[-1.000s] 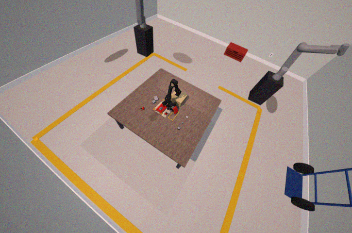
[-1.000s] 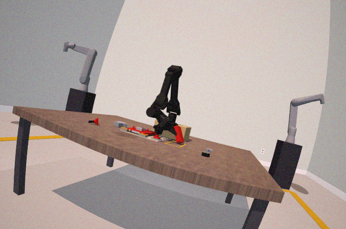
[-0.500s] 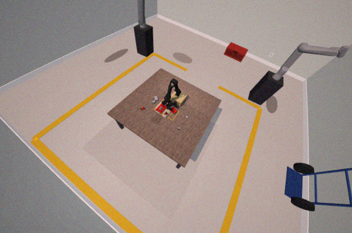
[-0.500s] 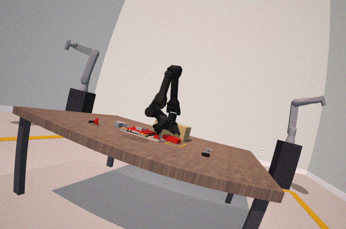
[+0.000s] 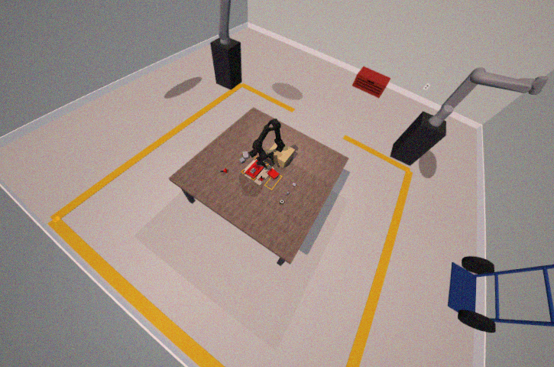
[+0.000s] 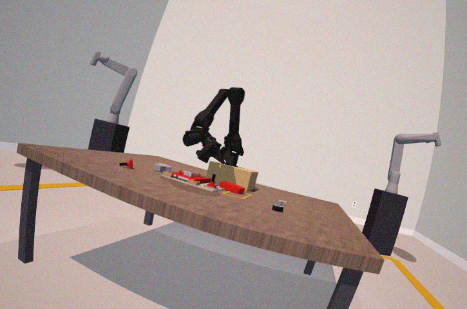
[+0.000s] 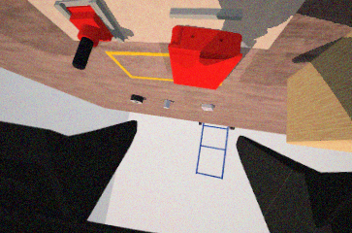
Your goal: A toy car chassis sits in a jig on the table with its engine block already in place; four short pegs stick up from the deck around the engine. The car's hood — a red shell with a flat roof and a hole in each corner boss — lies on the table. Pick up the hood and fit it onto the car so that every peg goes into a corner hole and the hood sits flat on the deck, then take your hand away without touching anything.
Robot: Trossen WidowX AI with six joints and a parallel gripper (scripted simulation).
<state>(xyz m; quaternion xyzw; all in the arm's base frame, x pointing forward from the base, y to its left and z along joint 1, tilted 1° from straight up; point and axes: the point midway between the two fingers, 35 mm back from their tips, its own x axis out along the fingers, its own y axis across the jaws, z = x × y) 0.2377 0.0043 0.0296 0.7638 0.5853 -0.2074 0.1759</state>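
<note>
Right now my gripper tip is 40 mm to the right of the red hood and 90 mm above it. The rest, counted from my gripper tip: black wheel (220 mm ahead, 250 mm to the left, 100 mm below); grey engine block (90 mm ahead, 130 mm to the right, 80 mm below).
</note>
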